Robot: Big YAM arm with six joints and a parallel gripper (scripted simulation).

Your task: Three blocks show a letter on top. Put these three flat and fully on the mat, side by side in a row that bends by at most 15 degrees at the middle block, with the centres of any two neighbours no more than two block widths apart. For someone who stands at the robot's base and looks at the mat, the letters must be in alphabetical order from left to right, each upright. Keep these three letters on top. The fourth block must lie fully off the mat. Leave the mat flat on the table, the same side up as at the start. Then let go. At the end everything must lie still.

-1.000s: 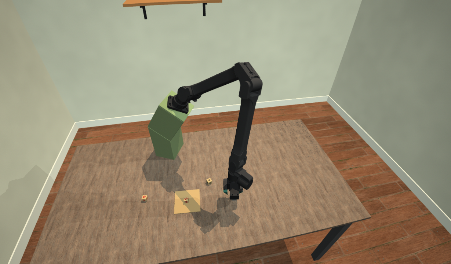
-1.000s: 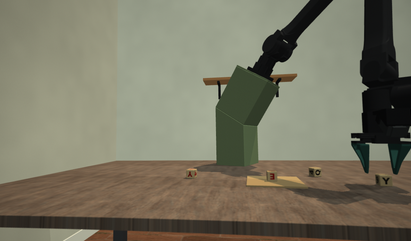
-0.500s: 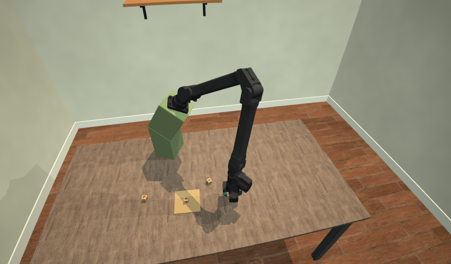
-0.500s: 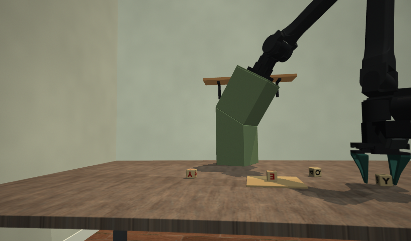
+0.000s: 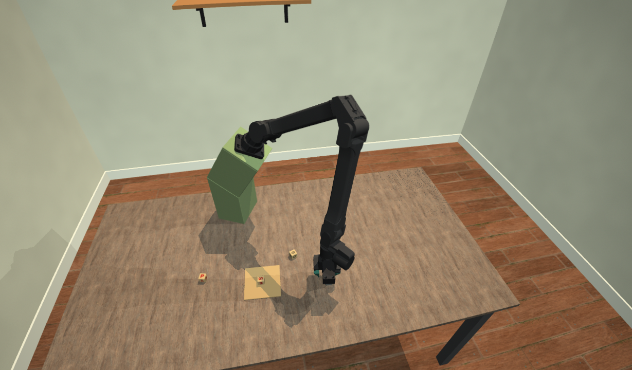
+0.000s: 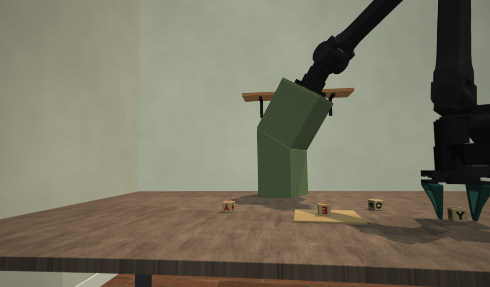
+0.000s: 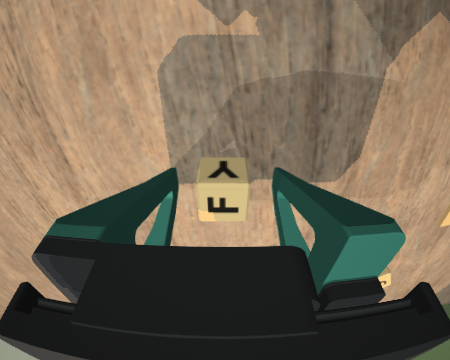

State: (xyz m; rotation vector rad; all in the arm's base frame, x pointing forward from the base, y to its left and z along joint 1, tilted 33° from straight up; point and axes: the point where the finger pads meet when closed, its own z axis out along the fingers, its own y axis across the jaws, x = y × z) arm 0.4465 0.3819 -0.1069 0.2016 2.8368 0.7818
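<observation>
My hand is 25 cm to the left of the tan mat and 1 cm above it.
</observation>
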